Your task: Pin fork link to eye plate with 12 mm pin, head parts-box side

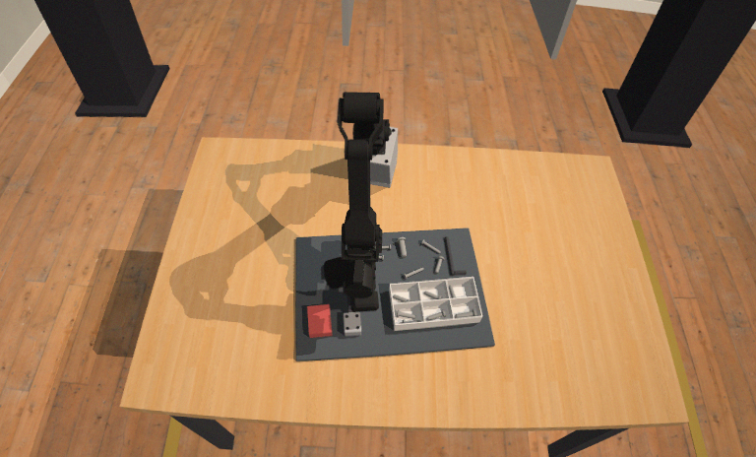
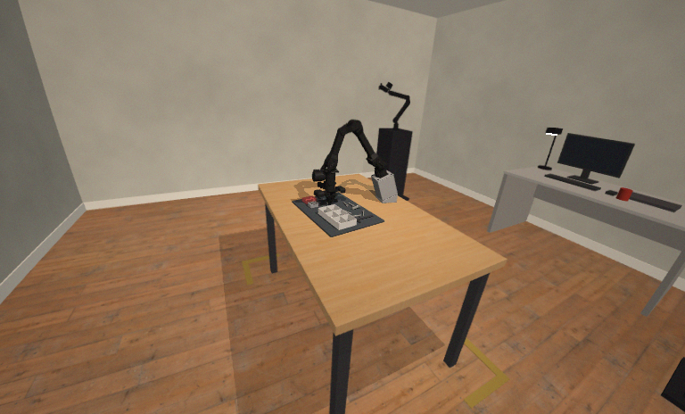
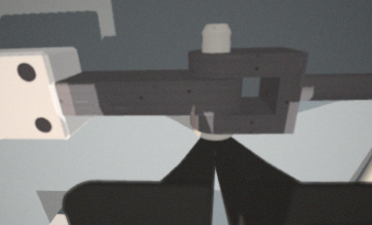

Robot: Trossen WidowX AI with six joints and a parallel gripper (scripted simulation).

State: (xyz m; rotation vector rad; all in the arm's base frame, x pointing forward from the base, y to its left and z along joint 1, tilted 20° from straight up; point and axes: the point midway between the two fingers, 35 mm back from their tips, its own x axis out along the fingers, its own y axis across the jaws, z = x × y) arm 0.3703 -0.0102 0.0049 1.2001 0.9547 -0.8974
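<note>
Right now my hand is 3 cm to the left of the dark eye plate bar, 3 cm above it and 2 cm short of it. Round my hand: pale pin: 3 cm to the right, 3 cm below; then light grey block: 10 cm ahead, 2 cm to the right, 2 cm below; then red block: 10 cm to the right, 9 cm ahead, 3 cm below.
</note>
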